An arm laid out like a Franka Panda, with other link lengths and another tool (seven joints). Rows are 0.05 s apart.
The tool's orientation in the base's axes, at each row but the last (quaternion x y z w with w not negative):
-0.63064, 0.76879, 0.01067, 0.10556
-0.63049, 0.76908, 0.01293, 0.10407
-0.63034, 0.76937, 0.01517, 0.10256
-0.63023, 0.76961, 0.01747, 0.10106
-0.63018, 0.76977, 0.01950, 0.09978
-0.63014, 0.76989, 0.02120, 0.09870
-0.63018, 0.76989, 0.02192, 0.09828
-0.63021, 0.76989, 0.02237, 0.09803
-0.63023, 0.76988, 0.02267, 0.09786
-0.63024, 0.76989, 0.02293, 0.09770
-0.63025, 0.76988, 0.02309, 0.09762
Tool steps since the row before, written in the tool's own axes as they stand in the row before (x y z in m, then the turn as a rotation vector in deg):
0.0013, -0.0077, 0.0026, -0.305, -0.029, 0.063
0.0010, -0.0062, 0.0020, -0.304, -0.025, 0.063
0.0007, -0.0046, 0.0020, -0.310, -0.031, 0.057
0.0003, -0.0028, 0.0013, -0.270, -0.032, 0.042
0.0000, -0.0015, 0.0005, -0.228, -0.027, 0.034
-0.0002, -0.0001, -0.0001, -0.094, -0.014, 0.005
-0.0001, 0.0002, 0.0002, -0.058, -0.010, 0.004
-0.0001, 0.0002, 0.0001, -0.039, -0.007, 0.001
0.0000, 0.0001, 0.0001, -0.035, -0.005, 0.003
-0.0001, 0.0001, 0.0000, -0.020, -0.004, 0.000
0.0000, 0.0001, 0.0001, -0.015, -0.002, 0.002
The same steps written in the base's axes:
0.0076, -0.0024, -0.0019, 0.093, 0.299, -0.005
0.0061, -0.0019, -0.0014, 0.089, 0.298, -0.005
0.0046, -0.0013, -0.0016, 0.095, 0.302, 0.002
0.0028, -0.0007, -0.0010, 0.087, 0.261, 0.010
0.0015, -0.0002, -0.0003, 0.073, 0.220, 0.010
0.0001, 0.0002, 0.0001, 0.032, 0.089, 0.013
-0.0002, 0.0002, -0.0002, 0.021, 0.055, 0.007
-0.0002, 0.0002, -0.0001, 0.014, 0.036, 0.007
-0.0001, 0.0000, -0.0001, 0.012, 0.033, 0.004
-0.0001, 0.0001, 0.0000, 0.008, 0.019, 0.004
-0.0001, 0.0000, -0.0001, 0.005, 0.014, 0.001

